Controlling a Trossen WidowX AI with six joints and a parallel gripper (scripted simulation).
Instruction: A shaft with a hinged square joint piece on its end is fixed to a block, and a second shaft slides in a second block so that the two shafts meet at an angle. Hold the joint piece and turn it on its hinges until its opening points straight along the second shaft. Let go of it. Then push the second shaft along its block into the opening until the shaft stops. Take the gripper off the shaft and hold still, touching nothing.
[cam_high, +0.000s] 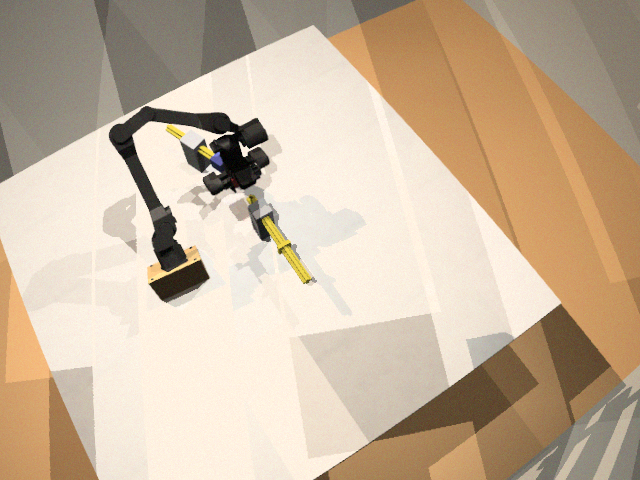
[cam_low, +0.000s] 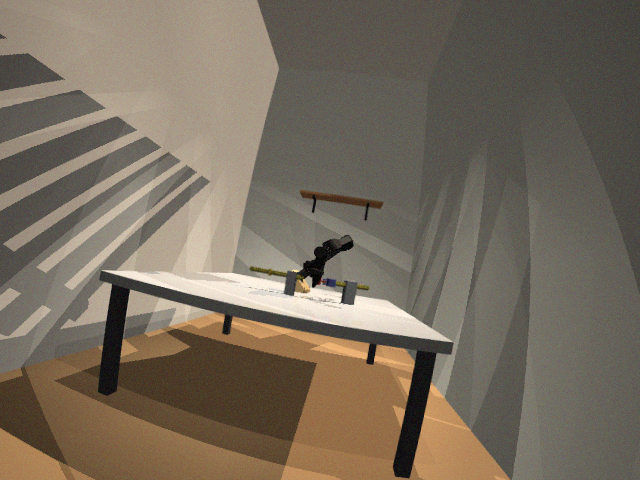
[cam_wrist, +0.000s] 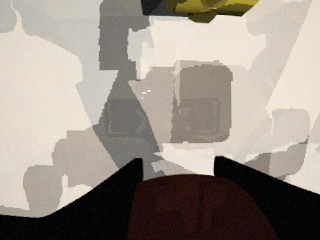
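Now: the red joint piece 40 mm above my gripper tip and 20 mm to the left of it.
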